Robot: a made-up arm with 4 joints. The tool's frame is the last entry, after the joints.
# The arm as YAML. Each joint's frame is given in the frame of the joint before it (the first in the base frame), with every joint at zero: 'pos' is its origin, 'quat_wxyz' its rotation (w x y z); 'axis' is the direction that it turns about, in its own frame. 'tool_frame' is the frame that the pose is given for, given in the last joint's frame.
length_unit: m
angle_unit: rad
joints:
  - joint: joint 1
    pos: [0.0, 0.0, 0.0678]
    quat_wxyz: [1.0, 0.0, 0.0, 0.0]
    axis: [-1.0, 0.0, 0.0]
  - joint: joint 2
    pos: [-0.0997, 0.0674, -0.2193]
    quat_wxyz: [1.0, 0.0, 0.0, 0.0]
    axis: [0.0, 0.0, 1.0]
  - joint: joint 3
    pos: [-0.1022, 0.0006, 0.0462]
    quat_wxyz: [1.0, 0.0, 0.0, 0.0]
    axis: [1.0, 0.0, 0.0]
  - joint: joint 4
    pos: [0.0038, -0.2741, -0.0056]
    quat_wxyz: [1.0, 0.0, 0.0, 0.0]
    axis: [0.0, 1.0, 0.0]
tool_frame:
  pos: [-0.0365, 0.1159, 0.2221]
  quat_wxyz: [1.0, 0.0, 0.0, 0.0]
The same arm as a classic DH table. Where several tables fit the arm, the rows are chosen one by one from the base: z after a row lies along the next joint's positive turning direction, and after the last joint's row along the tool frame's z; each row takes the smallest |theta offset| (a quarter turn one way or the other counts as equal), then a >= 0, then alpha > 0; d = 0 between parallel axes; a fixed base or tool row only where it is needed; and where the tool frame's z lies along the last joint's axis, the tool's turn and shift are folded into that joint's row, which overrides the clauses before.
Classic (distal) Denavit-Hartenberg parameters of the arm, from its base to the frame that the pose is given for. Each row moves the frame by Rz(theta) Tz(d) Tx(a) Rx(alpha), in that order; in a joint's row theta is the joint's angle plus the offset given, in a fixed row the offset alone. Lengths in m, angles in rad.
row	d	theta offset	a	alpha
base (fixed)	0.0678	-1.5708	0	1.5708
joint 1	0.0997	0	-0.0674	-1.5708
joint 2	-0.1731	0	-0.0006	-1.5708
joint 3	-0.0984	1.5708	0.0056	-1.5708
joint 4	-0.1582	1.5708	0.0365	-1.5708
tool (fixed)	0.2221	3.1416	0	0

